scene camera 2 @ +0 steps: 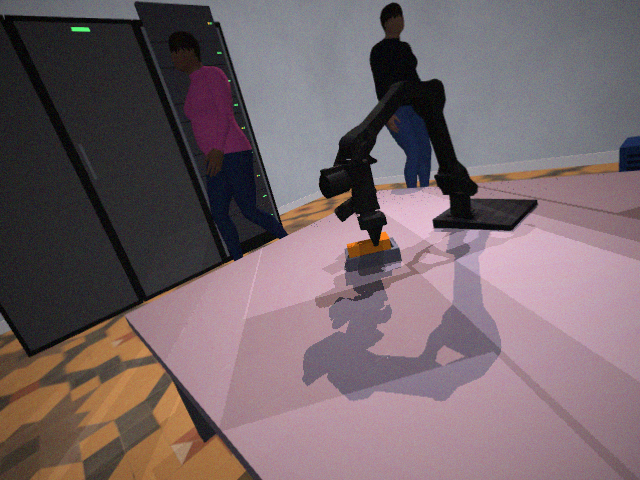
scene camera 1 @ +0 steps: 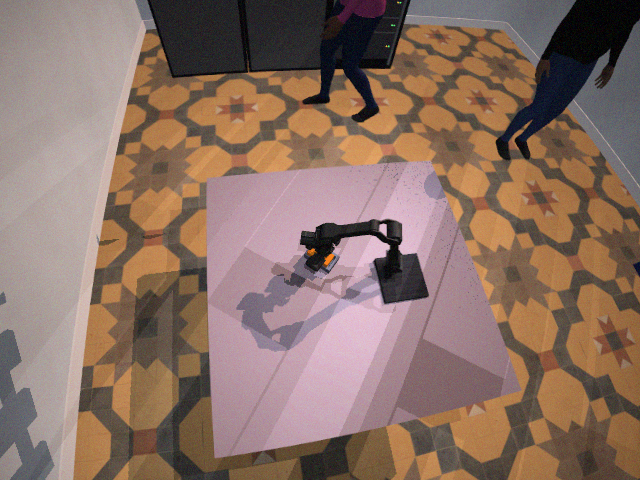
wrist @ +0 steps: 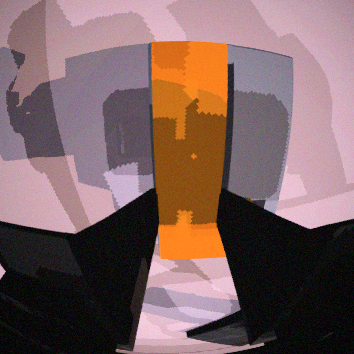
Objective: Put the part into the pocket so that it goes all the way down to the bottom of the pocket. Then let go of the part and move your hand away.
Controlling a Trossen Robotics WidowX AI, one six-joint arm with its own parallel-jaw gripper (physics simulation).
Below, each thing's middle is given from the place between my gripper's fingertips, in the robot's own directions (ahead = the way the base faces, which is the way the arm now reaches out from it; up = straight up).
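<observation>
The grey pocket block (wrist: 259, 83) is 3 cm to the right of my hand, 3 cm below it and 1 cm behind it. As for the orange L-shaped part (wrist: 189, 78), my hand is 1 cm to the left of it.
</observation>
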